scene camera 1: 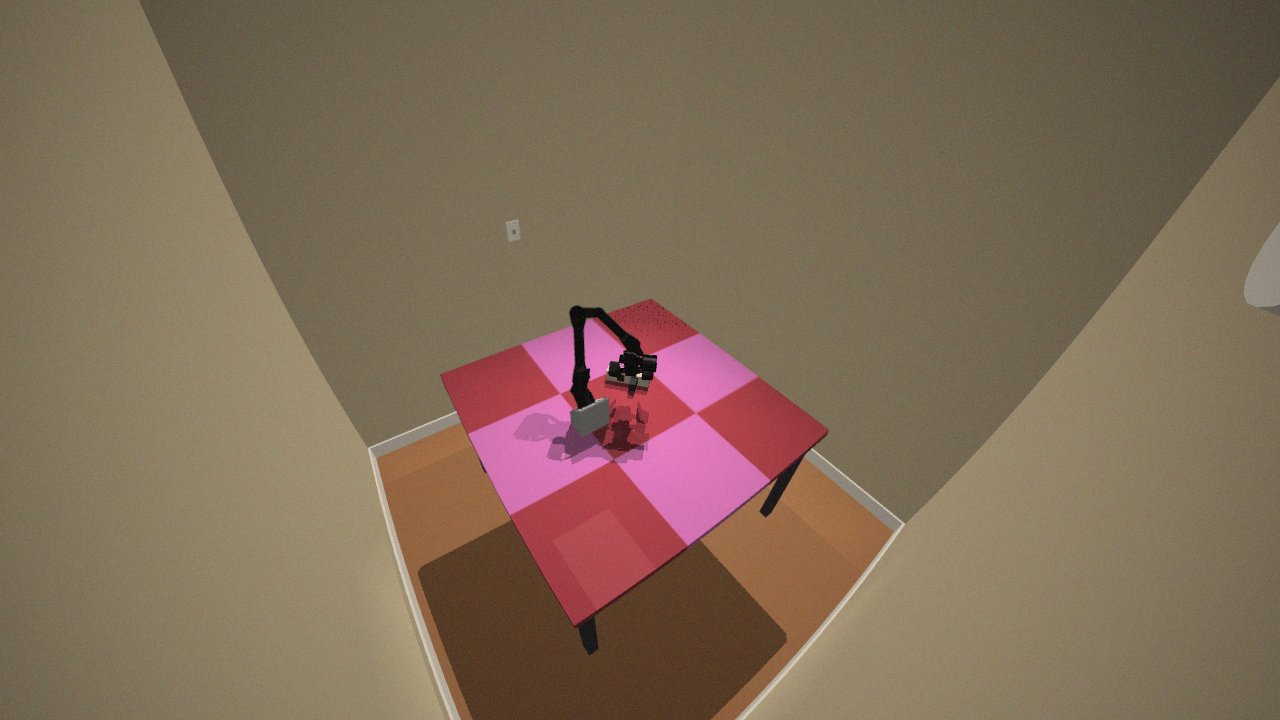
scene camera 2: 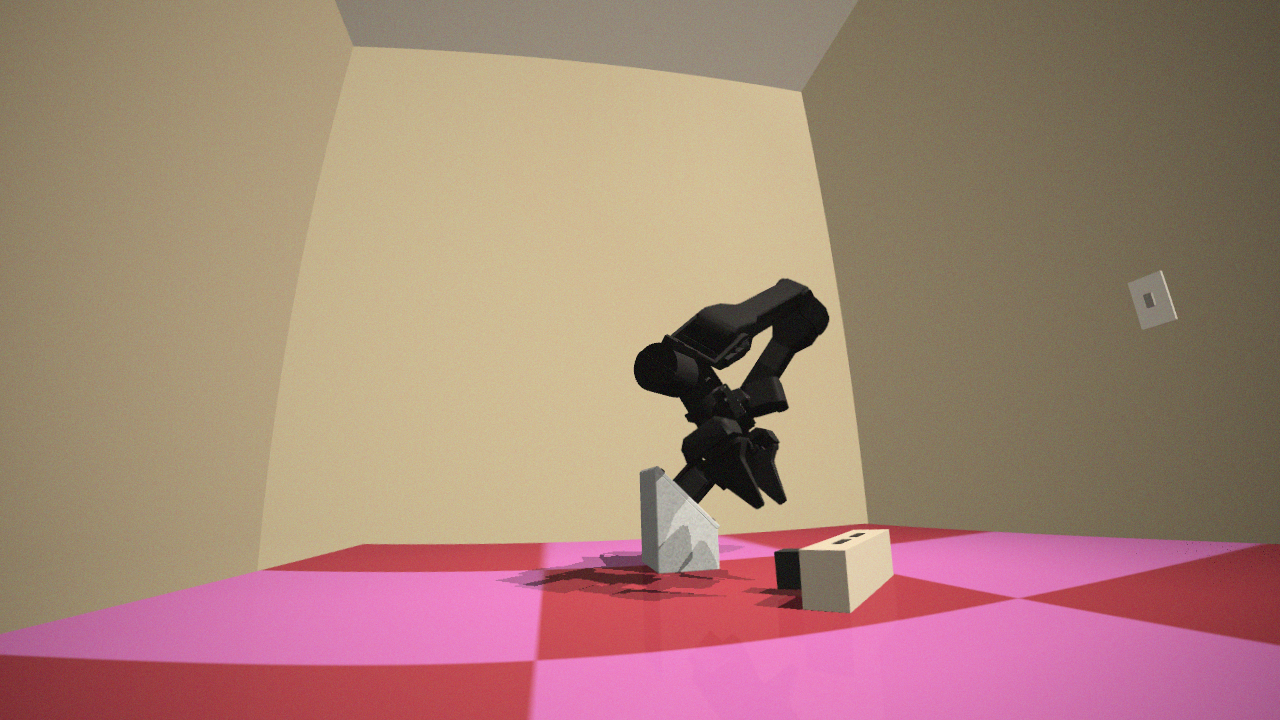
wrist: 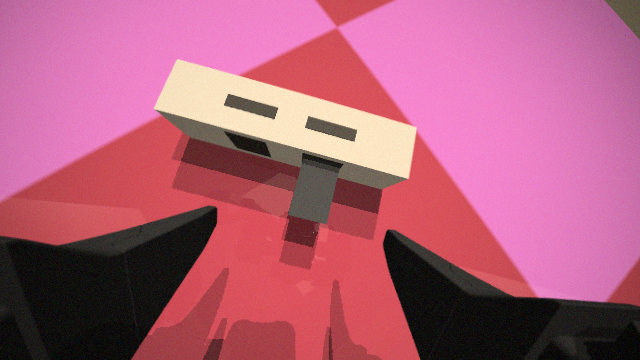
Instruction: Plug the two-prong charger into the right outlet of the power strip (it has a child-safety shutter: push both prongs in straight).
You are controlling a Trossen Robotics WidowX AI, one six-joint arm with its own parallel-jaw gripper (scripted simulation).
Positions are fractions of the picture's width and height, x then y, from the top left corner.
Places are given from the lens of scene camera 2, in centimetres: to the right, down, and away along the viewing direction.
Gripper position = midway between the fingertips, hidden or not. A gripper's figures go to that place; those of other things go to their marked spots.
my gripper (scene camera 2: 0.60,0.70): 15, 17, 55
two-prong charger (scene camera 2: 0.62,0.78): 16, 22, 51
